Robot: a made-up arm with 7 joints.
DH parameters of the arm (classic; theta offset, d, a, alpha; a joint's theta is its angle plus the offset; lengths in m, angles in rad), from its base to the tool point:
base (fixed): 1.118 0 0.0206 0
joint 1: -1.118 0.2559 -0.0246 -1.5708
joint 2: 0 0.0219 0.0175 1.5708
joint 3: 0 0.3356 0.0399 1.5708
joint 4: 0 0.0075 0.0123 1.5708
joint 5: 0 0.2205 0.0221 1.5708
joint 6: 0 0.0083 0.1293 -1.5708
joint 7: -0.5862 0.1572 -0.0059 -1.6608
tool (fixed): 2.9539 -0.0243 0 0
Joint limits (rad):
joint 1: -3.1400..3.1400
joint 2: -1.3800..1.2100
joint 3: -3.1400..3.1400
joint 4: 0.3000..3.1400
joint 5: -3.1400..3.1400
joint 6: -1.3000..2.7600
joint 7: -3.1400..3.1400
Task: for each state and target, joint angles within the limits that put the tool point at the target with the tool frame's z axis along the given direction. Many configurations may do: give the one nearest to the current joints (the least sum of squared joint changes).
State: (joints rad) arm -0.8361 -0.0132 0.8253 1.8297 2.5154 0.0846 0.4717
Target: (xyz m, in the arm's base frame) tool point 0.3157 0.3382 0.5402 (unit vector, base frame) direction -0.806 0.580 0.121
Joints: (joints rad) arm -0.3934 -0.0946 1.2138 1.7725 3.1149 -0.0581 0.8425
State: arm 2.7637 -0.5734 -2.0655 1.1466 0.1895 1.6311 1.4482
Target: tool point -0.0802 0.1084 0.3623 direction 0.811 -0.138 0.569
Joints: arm 3.1400 -0.2374 -1.4201 0.9245 0.4615 2.2981 1.7879
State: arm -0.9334 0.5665 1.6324 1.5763 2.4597 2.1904 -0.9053
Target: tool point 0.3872 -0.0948 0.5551 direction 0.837 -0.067 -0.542
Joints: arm -1.5723 0.1568 1.0632 1.1196 2.2367 1.8120 -0.7136
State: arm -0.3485 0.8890 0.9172 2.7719 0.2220 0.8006 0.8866
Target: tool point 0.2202 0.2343 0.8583 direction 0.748 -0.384 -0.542
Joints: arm -0.2840 0.2340 1.1813 2.9039 0.4346 1.7253 0.8871
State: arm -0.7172 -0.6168 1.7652 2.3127 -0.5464 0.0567 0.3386
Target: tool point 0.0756 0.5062 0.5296 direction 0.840 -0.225 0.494
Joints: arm -0.5642 -0.0834 1.8288 1.2680 -0.4380 0.3291 0.6282
